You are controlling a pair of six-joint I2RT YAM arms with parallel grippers.
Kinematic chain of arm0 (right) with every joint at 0, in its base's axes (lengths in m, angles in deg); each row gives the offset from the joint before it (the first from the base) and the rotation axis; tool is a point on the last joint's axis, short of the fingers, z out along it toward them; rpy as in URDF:
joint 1: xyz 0 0 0.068 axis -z
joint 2: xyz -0.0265 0.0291 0.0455 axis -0.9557 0.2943 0
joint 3: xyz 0.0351 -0.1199 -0.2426 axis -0.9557 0.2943 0
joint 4: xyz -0.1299 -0.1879 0.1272 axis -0.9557 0.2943 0
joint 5: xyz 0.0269 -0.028 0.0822 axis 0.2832 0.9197 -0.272
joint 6: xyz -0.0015 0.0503 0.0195 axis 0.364 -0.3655 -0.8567
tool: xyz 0 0 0 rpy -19.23 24.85 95.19
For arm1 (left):
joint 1: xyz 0 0 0.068 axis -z
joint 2: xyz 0.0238 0.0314 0.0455 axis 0.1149 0.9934 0
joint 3: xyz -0.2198 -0.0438 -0.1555 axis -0.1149 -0.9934 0
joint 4: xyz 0.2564 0.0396 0.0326 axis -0.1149 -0.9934 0
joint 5: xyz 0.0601 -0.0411 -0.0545 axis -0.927 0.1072 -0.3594
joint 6: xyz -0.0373 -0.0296 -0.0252 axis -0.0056 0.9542 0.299
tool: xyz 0 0 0 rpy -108.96 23.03 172.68
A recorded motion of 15 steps. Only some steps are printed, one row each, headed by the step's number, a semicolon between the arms.
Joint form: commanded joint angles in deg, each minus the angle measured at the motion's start. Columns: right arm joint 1, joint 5, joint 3, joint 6, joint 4, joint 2; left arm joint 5, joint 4, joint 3, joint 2, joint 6, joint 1.
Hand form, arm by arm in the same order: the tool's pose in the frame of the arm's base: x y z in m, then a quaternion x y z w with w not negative. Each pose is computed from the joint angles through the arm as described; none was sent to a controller.
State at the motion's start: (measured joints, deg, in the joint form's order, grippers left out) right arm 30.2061 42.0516 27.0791 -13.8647 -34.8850 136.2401; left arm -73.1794 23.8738 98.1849 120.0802 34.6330 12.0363
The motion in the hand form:
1: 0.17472 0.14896 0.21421 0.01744 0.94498 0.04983 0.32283; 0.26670 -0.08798 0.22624 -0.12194 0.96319 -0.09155 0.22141
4: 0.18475 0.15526 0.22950 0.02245 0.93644 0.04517 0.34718; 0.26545 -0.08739 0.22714 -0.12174 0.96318 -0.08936 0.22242
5: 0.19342 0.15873 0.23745 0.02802 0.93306 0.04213 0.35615; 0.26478 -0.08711 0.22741 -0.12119 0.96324 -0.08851 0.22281
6: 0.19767 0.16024 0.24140 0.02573 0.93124 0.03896 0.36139; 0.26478 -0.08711 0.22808 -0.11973 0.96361 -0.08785 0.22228
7: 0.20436 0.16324 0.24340 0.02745 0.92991 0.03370 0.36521; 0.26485 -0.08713 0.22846 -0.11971 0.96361 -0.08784 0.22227
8: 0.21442 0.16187 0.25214 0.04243 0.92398 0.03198 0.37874; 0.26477 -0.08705 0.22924 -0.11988 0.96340 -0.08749 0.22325
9: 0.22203 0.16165 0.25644 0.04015 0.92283 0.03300 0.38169; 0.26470 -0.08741 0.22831 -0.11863 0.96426 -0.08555 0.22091
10: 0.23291 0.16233 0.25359 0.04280 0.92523 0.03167 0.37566; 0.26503 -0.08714 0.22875 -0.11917 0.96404 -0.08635 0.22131
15: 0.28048 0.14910 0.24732 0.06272 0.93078 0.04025 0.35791; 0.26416 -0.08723 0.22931 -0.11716 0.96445 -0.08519 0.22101
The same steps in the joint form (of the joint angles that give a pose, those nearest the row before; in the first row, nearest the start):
1: -1.01 6.30 -0.49 -2.93 4.26 -0.42; 0.38 1.98 0.59 -2.07 -0.04 -0.18
4: -0.74 8.50 -4.35 -2.14 4.44 1.08; 0.11 1.72 0.50 -2.42 -0.12 -0.18
5: -0.05 9.20 -6.98 -1.70 4.61 2.65; 0.02 1.63 0.42 -2.60 -0.21 -0.18
6: 0.31 9.56 -8.22 -0.83 4.61 3.36; 0.02 1.37 0.59 -2.60 -0.39 -0.18
7: 0.75 10.08 -9.71 -0.39 4.35 4.93; 0.02 1.28 0.68 -2.60 -0.39 -0.18
8: 2.32 10.78 -11.90 -0.03 4.00 5.82; -0.06 1.19 0.77 -2.68 -0.39 -0.18
9: 3.46 10.10 -13.40 1.36 3.65 6.79; -0.15 1.02 0.77 -2.51 -0.48 -0.09
10: 4.87 9.04 -14.64 1.99 2.95 9.06; -0.07 1.01 0.85 -2.51 -0.47 -0.17
15: 12.69 3.06 -19.73 5.32 0.13 16.54; -0.15 0.75 0.86 -2.68 -0.65 -0.09

